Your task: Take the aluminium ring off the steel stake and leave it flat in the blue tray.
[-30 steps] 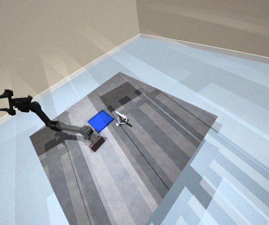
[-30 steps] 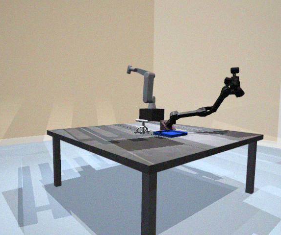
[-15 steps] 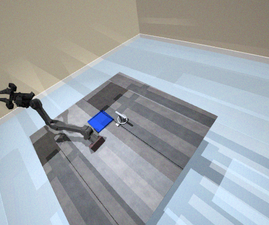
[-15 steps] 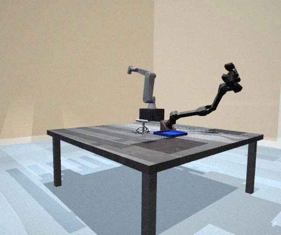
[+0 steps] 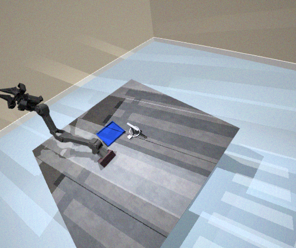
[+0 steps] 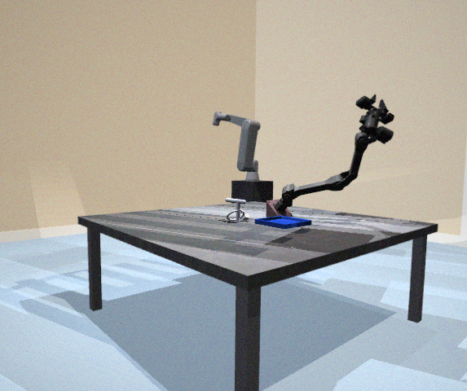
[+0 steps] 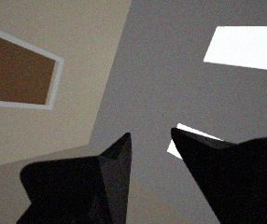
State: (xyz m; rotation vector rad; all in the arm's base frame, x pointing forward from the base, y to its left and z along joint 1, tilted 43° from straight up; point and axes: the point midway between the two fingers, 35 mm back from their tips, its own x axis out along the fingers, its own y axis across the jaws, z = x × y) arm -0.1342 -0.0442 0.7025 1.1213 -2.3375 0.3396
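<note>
Now: the aluminium ring 47 cm ahead of my gripper tip, 47 cm to the right of it and 58 cm below it. Also, from my gripper tip: blue tray 35 cm ahead, 28 cm to the right, 60 cm below.
</note>
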